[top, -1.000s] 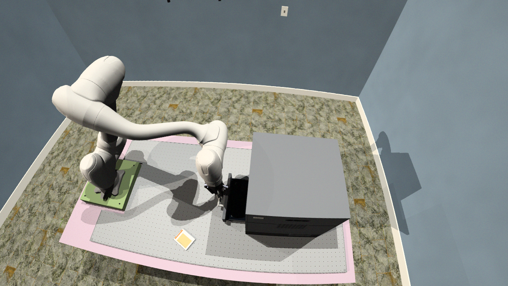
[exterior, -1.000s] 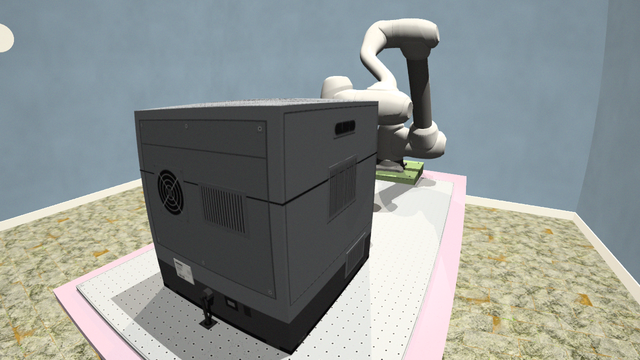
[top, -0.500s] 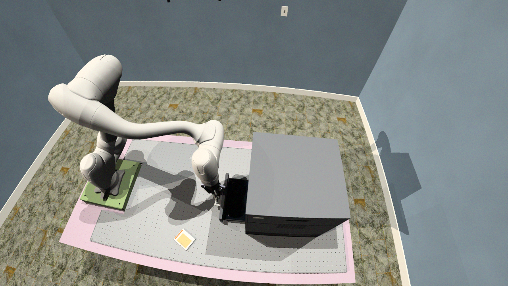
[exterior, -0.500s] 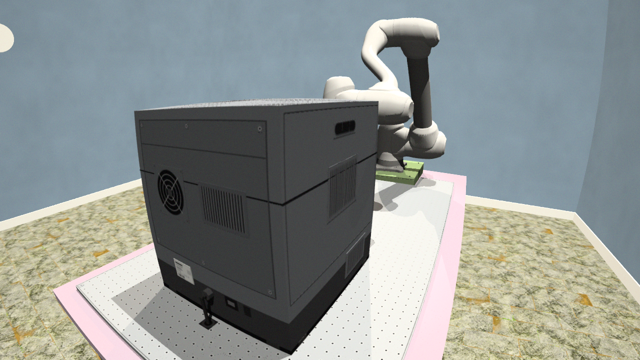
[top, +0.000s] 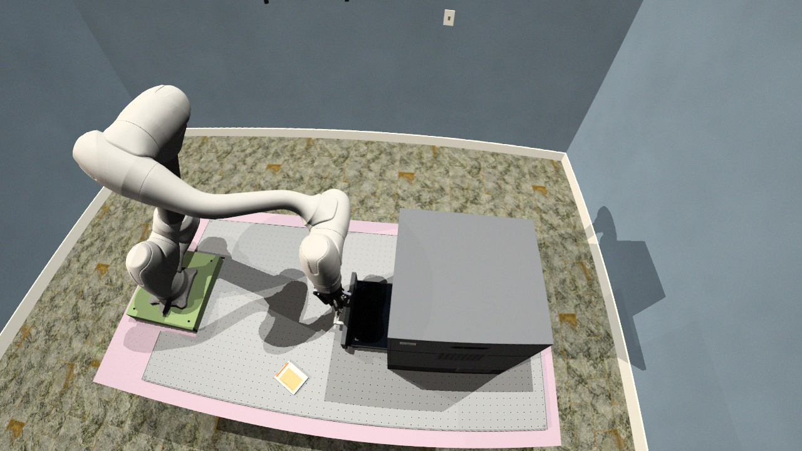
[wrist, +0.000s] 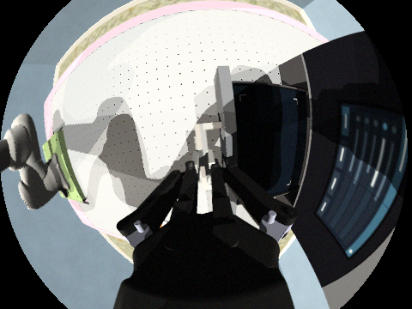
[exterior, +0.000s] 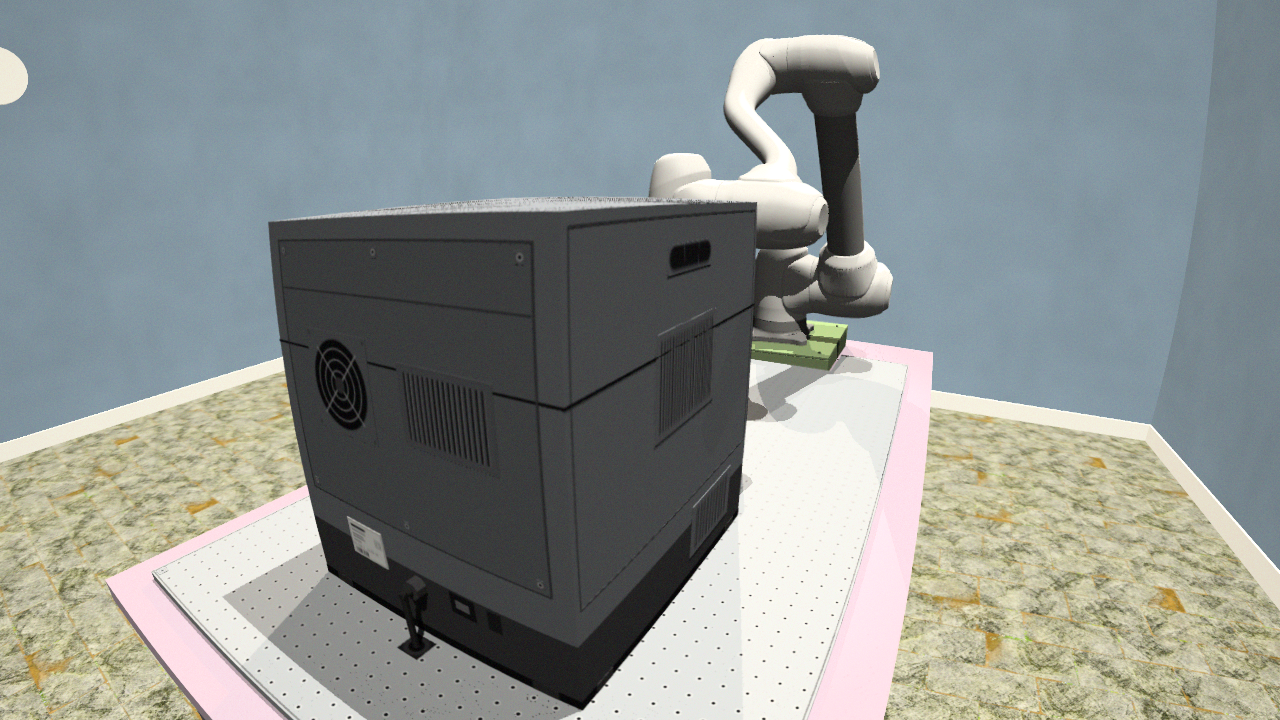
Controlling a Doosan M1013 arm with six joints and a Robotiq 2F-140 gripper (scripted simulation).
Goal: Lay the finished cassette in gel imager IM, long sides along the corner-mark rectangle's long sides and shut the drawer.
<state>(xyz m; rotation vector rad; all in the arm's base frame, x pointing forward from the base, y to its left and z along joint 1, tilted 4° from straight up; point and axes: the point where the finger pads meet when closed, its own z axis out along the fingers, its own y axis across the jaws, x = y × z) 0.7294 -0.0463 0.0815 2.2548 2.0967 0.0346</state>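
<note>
My gripper is now 25 cm to the left of the cassette FINISHED, 17 cm past it and 7 cm above it.
</note>
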